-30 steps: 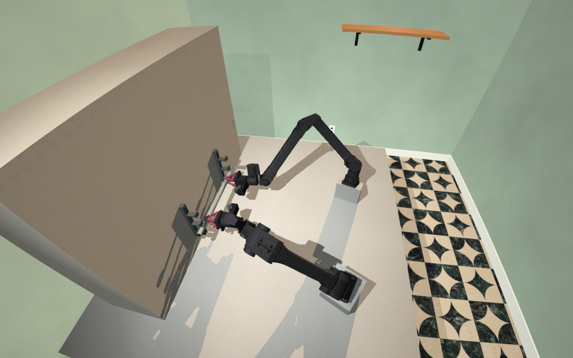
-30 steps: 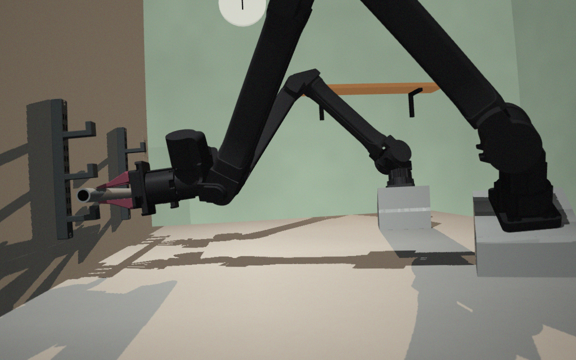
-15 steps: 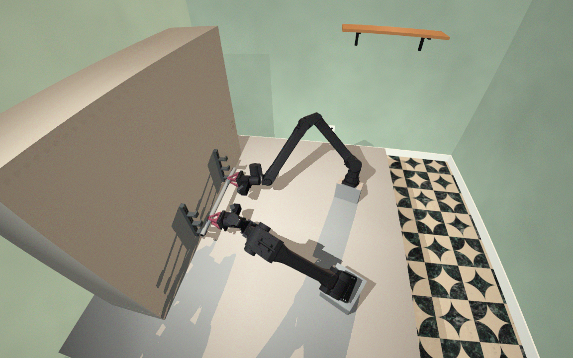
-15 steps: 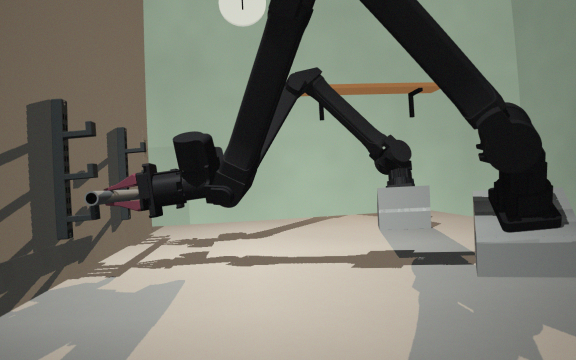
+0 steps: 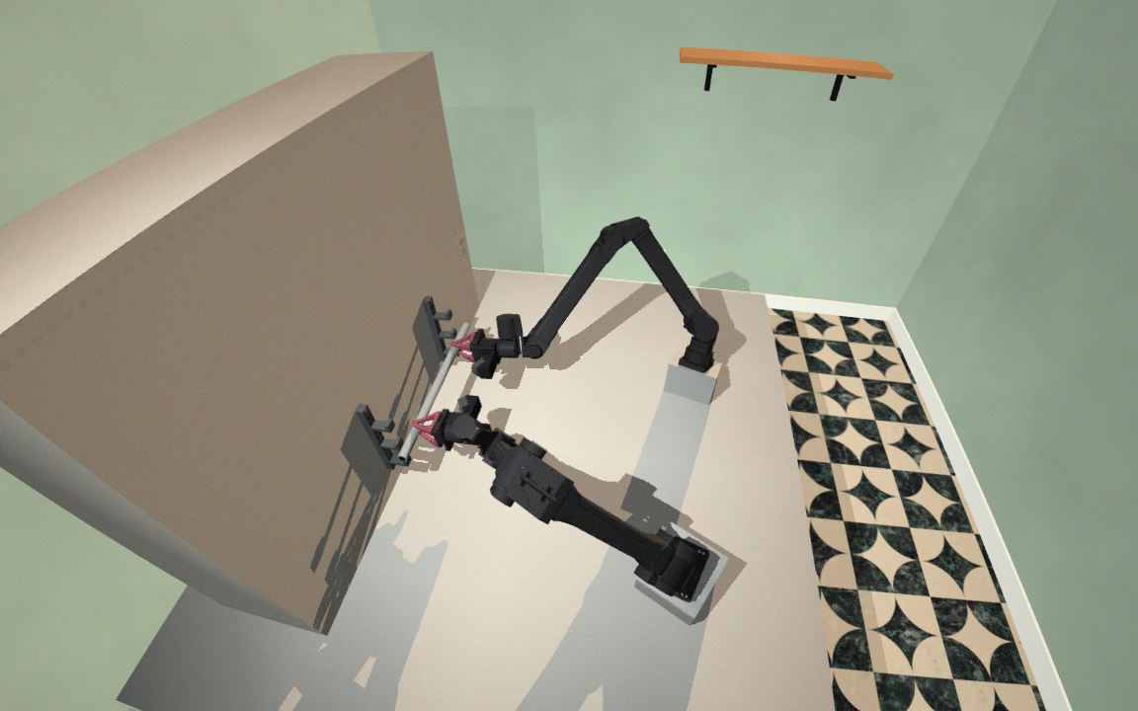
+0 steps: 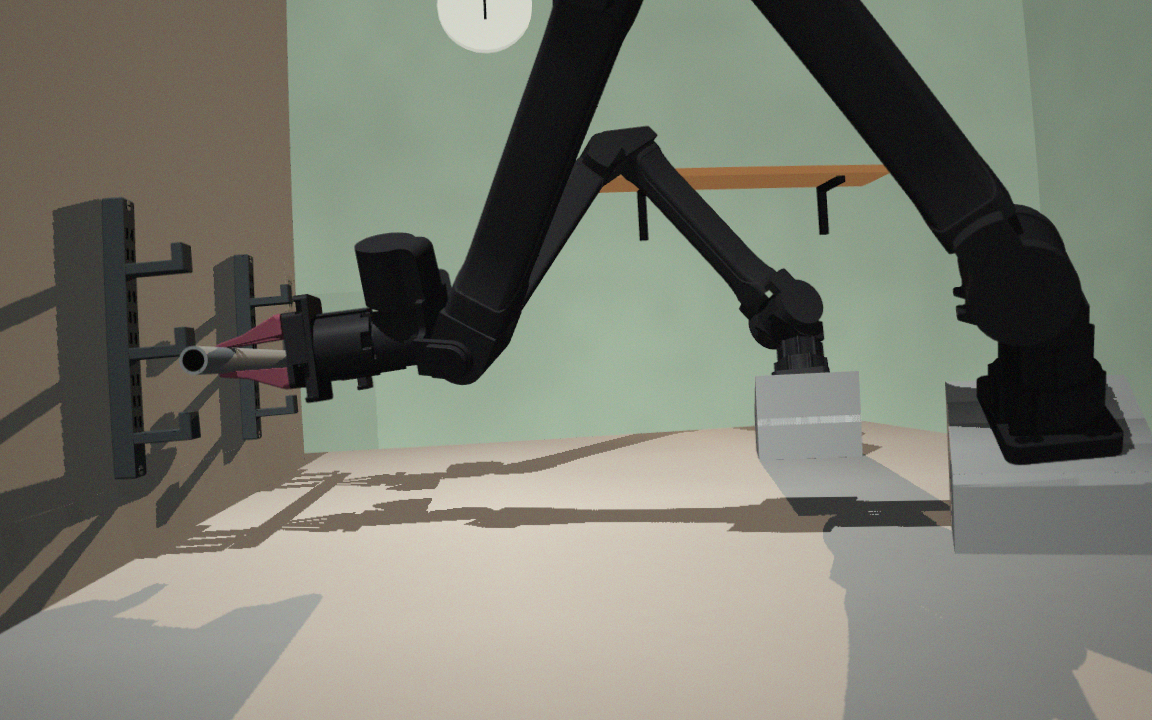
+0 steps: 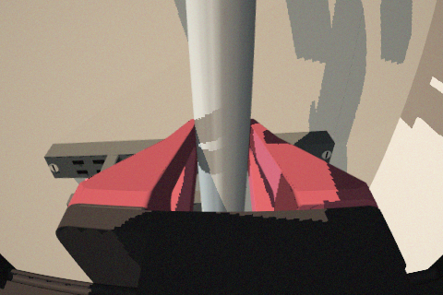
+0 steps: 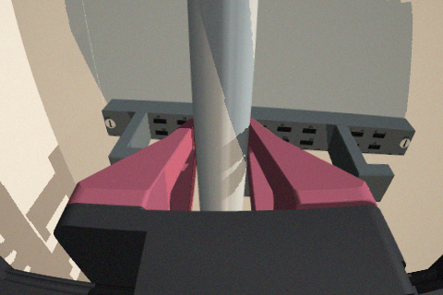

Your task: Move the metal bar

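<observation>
The grey metal bar is 150 mm to the left of my right hand and 10 mm behind it. The rest, counted from my right hand: tall tan wall panel: 270 mm above, 220 mm ahead, 200 mm to the left.
The grey metal bar lies 150 mm to the right of my left hand and 10 mm ahead of it. Also, from my left hand: tall tan wall panel (270 mm above, 240 mm ahead, 100 mm to the right).
</observation>
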